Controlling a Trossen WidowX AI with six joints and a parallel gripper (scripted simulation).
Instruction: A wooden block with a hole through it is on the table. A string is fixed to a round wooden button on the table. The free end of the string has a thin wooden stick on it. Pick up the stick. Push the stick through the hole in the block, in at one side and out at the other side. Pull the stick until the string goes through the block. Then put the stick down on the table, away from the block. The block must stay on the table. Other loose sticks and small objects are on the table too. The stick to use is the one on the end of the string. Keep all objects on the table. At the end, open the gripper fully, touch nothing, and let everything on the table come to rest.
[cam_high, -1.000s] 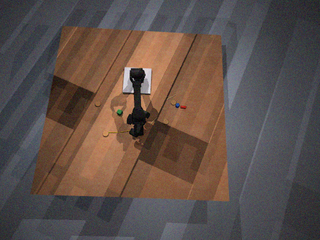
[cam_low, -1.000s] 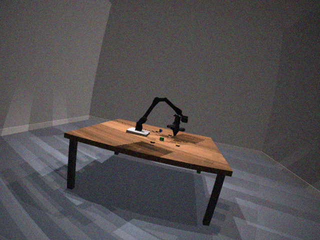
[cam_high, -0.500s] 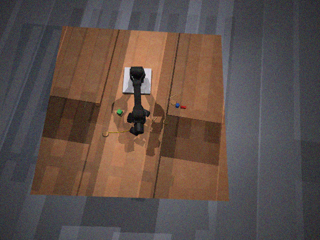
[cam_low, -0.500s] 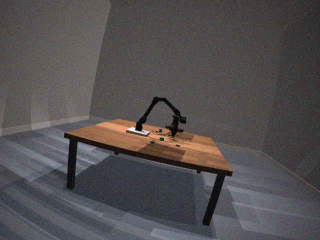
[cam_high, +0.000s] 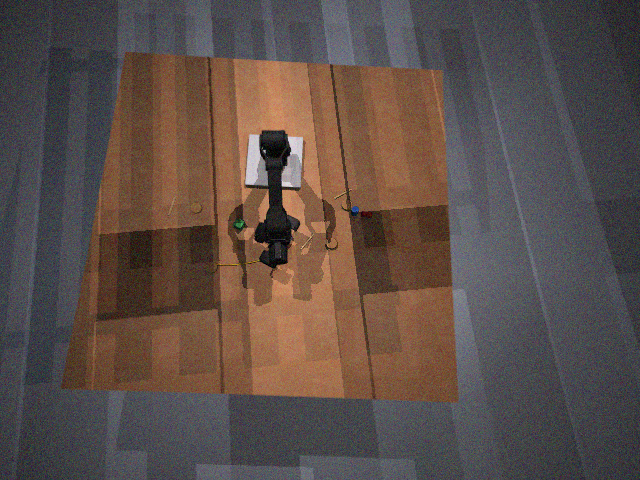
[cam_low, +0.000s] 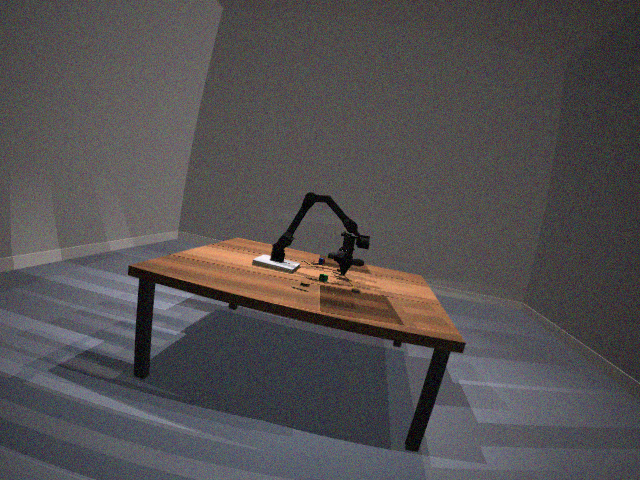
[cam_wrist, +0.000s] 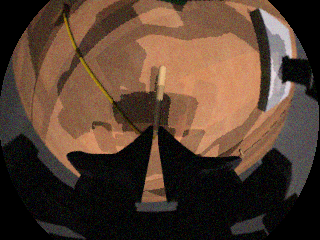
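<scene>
The green block is 150 mm to the right of my gripper tip and 100 mm behind it. From my gripper tip the other things lie so: round wooden button (250 mm to the right, 60 mm ahead, 10 mm below); blue piece (280 mm to the left, 120 mm behind); thin wooden stick (10 mm to the right, 10 mm behind).
</scene>
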